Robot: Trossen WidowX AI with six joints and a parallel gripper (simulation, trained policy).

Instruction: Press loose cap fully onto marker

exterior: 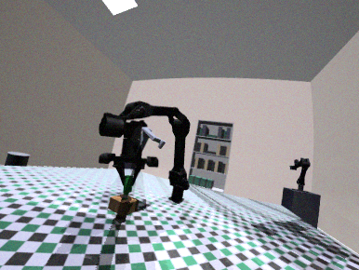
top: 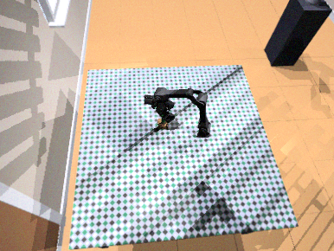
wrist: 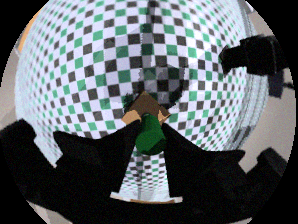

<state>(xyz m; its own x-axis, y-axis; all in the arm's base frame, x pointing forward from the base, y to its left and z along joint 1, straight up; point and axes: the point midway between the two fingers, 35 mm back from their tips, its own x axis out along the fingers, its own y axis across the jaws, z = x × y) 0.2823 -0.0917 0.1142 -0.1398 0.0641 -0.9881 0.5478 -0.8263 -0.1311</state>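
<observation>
The green marker is 10 mm ahead of my gripper tip. From my gripper tip the other things lie so: green cap: 10 mm ahead, 10 mm above; tan holder block: 10 mm ahead, 60 mm below.
</observation>
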